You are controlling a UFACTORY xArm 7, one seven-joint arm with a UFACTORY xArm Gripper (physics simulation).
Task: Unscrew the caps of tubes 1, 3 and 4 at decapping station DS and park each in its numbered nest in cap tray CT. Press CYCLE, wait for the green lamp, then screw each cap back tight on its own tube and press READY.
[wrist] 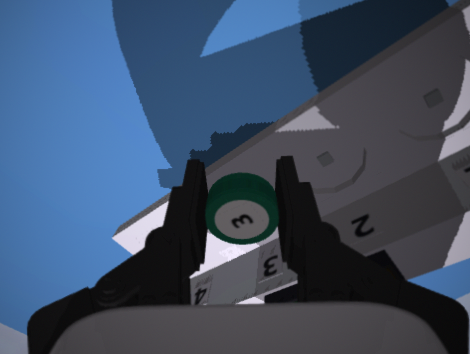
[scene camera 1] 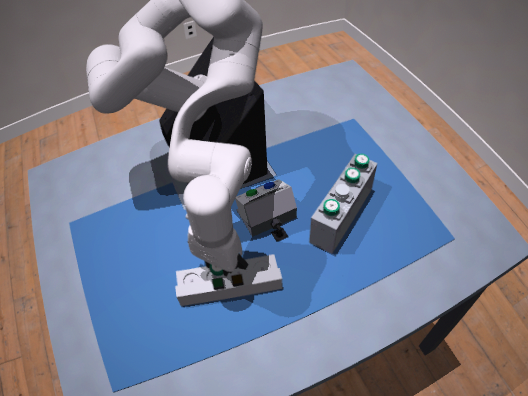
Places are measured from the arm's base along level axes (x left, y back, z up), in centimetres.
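Pixels of known places: gripper, between the fingertips: (wrist: 241, 180) (scene camera 1: 219, 266).
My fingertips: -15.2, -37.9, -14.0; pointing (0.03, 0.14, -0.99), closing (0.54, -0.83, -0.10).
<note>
For each thing: its top centre in the pictures, then the offset to it from my fingertips, as dx, dy, dz. "spot": a spot on its surface instead.
- green cap marked 3, centre of its top: (wrist: 240, 222) (scene camera 1: 217, 265) -0.7, -0.6, +2.0
- white cap tray, centre of its top: (wrist: 300, 268) (scene camera 1: 225, 269) +0.0, -3.3, +3.7
- Nest 2, centre of its top: (wrist: 325, 160) +2.9, -3.0, -0.9
- grey control box with a green button, a spot on its surface: (scene camera 1: 251, 192) spot: +14.2, +9.9, +5.6
- blue button, a spot on its surface: (scene camera 1: 269, 185) spot: +18.7, +9.4, +5.5
- small black part, a spot on its surface: (scene camera 1: 279, 233) spot: +15.7, +0.7, -0.5
- dark green square, a spot on its surface: (scene camera 1: 218, 283) spot: -2.8, -5.5, +3.7
- dark amber square, a spot on its surface: (scene camera 1: 237, 280) spot: +0.8, -6.9, +3.7
My gripper (scene camera 1: 218, 272) (wrist: 241, 180) is shut on the green cap marked 3 (scene camera 1: 216, 270) (wrist: 241, 220), with one black finger on each side. It holds the cap upright at the nest labelled 3 of the white cap tray (scene camera 1: 260, 289) (wrist: 295, 150); the cap hides this nest, and I cannot tell whether it touches the tray. Nest 2 (wrist: 325, 159) is empty. Decapping station DS (scene camera 1: 325, 233) stands at the right in the scene view. Green caps (scene camera 1: 362, 160) (scene camera 1: 352, 175) (scene camera 1: 331, 206) sit on three tubes; a tube (scene camera 1: 342, 190) between them is uncapped.
A grey control box with a green button (scene camera 1: 251, 192) and a blue button (scene camera 1: 269, 185) stands between tray and station. A small black part (scene camera 1: 279, 233) sits before it. A dark green square (scene camera 1: 218, 283) and a dark amber square (scene camera 1: 237, 280) show at the tray's front.
</note>
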